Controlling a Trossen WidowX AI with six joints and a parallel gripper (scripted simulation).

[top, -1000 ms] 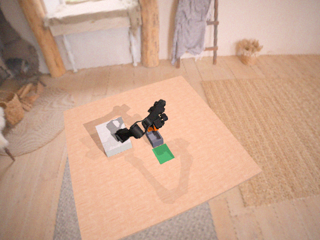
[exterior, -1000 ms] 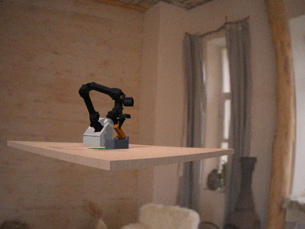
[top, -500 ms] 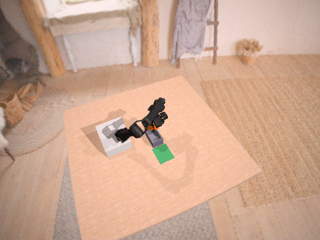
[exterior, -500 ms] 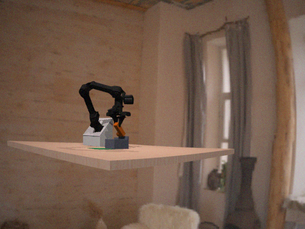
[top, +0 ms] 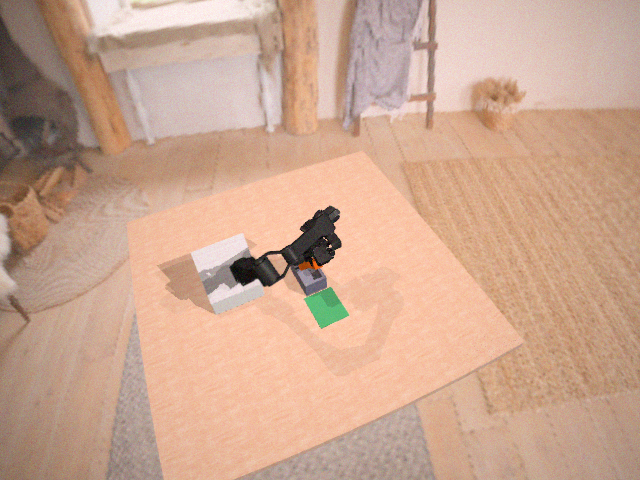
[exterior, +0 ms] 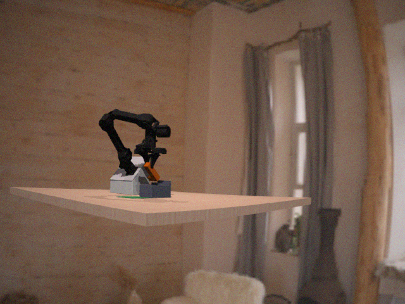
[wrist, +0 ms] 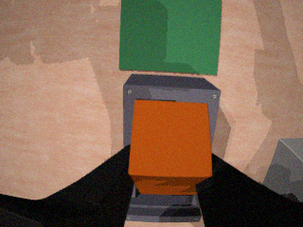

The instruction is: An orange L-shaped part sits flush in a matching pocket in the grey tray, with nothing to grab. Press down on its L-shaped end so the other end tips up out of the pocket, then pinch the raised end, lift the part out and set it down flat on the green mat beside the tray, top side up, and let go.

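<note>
The green mat lies 20 mm behind my gripper tip, 90 mm to the right of it and 170 mm below it. Round my gripper tip: orange L-shaped part 10 mm behind, 30 mm to the left, 30 mm below.
</note>
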